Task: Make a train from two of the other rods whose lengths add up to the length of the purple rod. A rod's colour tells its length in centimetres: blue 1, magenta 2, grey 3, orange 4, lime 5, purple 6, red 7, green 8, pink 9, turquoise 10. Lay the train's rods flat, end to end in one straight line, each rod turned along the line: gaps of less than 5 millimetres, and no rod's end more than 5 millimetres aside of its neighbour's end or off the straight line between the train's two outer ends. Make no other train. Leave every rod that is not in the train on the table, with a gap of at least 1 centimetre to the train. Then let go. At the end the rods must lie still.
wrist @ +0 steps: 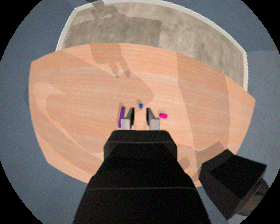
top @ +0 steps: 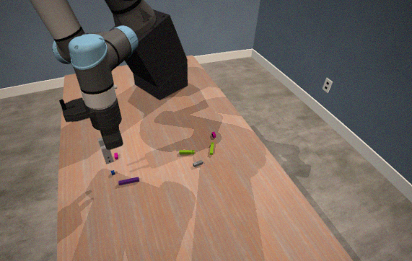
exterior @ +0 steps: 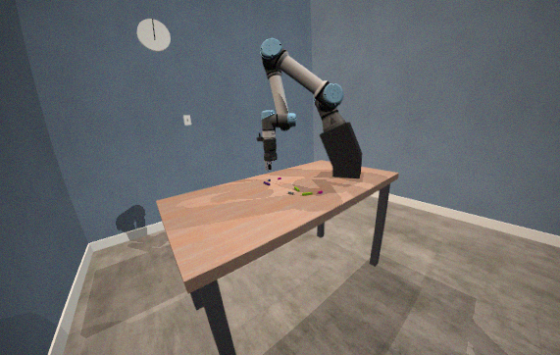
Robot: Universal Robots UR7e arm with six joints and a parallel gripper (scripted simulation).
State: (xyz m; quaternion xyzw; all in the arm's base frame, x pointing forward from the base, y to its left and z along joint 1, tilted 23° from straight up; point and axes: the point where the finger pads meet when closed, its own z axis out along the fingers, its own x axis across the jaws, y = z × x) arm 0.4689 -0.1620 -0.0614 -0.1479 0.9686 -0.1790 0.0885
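My hand is 8 cm above the blue rod. From my hand the other things lie so: purple rod (8 cm below, 5 cm to the left, 4 cm ahead); then grey rod (26 cm to the left, 8 cm below, 2 cm ahead).
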